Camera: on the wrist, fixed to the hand. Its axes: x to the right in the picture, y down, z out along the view.
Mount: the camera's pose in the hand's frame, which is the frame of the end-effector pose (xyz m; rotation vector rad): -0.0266 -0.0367 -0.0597 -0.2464 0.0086 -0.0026
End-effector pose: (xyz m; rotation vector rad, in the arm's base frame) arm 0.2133 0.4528 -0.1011 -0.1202 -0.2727 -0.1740
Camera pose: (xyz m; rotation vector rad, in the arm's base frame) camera 0.1966 0.4126 -0.1621 -0.3633 -0.2421 -0.2103
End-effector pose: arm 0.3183 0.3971 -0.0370 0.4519 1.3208 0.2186
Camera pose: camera 0.2506 0.3651 -0.0402 0.2408 1.2833 0.3766
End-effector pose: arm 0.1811 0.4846 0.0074 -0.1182 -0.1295 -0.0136
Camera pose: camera 0.1616 0.4412 -0.0505 -0.3640 -0.1190 -0.0327
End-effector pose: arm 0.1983 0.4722 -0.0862 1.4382 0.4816 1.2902
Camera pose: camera 0.1498 0.4881 -0.1411 1.2262 0.3174 1.3054
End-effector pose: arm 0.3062 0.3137 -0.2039 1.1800 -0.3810 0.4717
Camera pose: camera 0.3059 0.3547 -0.2667 0.9393 -0.4177 0.4146
